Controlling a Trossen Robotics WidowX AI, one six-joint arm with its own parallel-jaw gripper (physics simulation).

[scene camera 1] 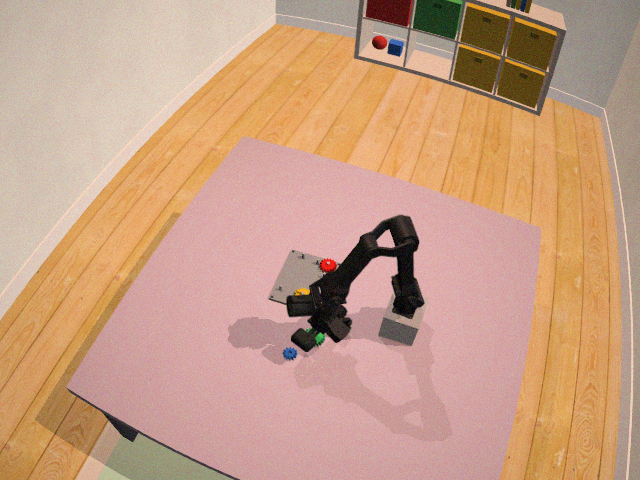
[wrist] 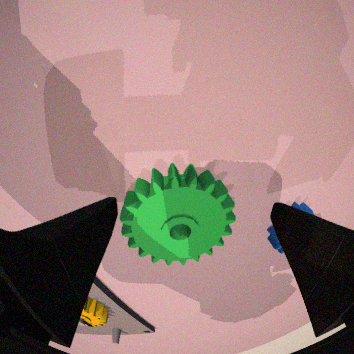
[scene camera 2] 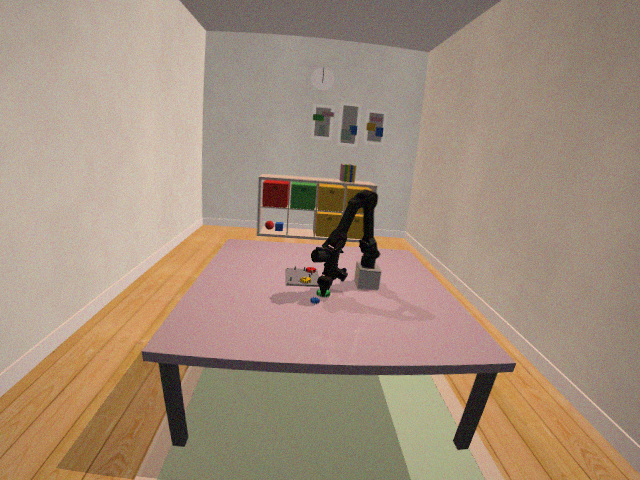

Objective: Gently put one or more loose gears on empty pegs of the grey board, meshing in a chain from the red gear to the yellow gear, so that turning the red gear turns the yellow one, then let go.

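Frame: origin at the arm's base, x left, y back, z up, level; centimetres.
Seen in the pictures: gripper, between the fingertips: (scene camera 1: 314,340) (wrist: 198,208) (scene camera 2: 325,293); arm's base, origin of its link: (scene camera 1: 405,306) (scene camera 2: 367,265).
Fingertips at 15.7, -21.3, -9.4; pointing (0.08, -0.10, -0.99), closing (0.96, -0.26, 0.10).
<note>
Pixels of each thing's top centre, then the offset from my fingertips to it, as dx, dy, dz. "spot": a spot on its surface instead. Level surfaces: height alone.
- green gear, centre of its top: (wrist: 179,231) (scene camera 1: 313,335) (scene camera 2: 323,291) -1.2, -0.8, +0.6
- small blue gear, centre of its top: (wrist: 298,235) (scene camera 1: 290,352) (scene camera 2: 315,298) +7.1, -4.6, +0.6
- grey board, centre of its top: (wrist: 46,323) (scene camera 1: 306,276) (scene camera 2: 303,272) -19.4, -11.2, +1.9
- red gear, centre of its top: (scene camera 1: 328,263) (scene camera 2: 311,268) -27.3, -7.1, +1.4
- yellow gear, a spot on its surface: (wrist: 95,312) (scene camera 1: 301,300) (scene camera 2: 306,280) spot: -11.1, -9.1, +0.8
- pink table, height of its surface: dz -1.2
My gripper (scene camera 1: 321,334) (scene camera 2: 332,282) (wrist: 198,208) is open, its fingers on either side of the green gear (scene camera 1: 319,338) (scene camera 2: 327,293) (wrist: 200,215), which lies loose on the table. In the wrist view there is a gap beside each fingertip. The small blue gear (scene camera 1: 290,353) (scene camera 2: 314,300) (wrist: 274,239) lies beside it, partly behind one finger in the wrist view. The grey board (scene camera 1: 289,273) (scene camera 2: 294,276) (wrist: 131,324) bears the red gear (scene camera 1: 327,265) (scene camera 2: 310,269), the yellow gear (scene camera 1: 301,292) (scene camera 2: 305,280) (wrist: 95,312) and bare pegs. The arm hides part of the board in scene camera 1.
The arm's grey base block (scene camera 1: 400,329) (scene camera 2: 367,276) stands on the pink table (scene camera 1: 206,206) (scene camera 2: 232,330), to the right of the board. The forearm hangs over the board's right part in scene camera 1. A shelf unit (scene camera 1: 356,41) (scene camera 2: 258,206) stands by the far wall.
</note>
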